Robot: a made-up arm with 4 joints.
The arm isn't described. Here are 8 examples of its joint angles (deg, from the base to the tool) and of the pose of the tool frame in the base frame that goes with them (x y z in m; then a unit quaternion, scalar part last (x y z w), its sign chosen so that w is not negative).
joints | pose
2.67 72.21 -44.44 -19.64 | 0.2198 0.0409 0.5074 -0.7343 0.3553 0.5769 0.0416
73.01 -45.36 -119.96 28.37 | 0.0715 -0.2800 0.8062 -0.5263 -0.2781 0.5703 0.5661
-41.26 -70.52 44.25 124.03 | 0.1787 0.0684 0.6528 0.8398 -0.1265 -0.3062 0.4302
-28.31 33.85 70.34 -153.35 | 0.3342 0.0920 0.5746 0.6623 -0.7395 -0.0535 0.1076
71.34 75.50 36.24 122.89 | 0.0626 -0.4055 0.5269 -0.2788 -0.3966 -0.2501 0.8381
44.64 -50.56 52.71 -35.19 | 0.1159 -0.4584 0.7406 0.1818 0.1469 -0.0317 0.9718
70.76 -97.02 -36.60 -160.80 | 0.0493 -0.2977 0.8722 -0.5350 0.6218 -0.2166 0.5293
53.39 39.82 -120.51 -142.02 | 0.0075 -0.1894 0.5187 0.8037 0.1127 -0.1829 0.5549
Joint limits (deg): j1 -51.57..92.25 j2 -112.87..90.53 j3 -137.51..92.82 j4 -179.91..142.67
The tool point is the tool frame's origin. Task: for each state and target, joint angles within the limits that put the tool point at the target. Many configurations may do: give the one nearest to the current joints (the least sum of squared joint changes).
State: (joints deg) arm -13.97 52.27 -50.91 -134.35
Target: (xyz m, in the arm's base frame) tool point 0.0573 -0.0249 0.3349
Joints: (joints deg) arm -51.57 80.81 -34.02 -119.51
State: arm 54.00 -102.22 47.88 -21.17
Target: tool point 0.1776 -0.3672 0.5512
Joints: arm 22.68 -105.93 57.67 -0.84
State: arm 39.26 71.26 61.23 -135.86
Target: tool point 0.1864 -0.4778 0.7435
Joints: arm 69.57 27.02 78.82 -92.98
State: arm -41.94 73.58 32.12 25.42
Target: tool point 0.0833 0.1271 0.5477
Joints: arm -51.46 90.53 0.91 10.37
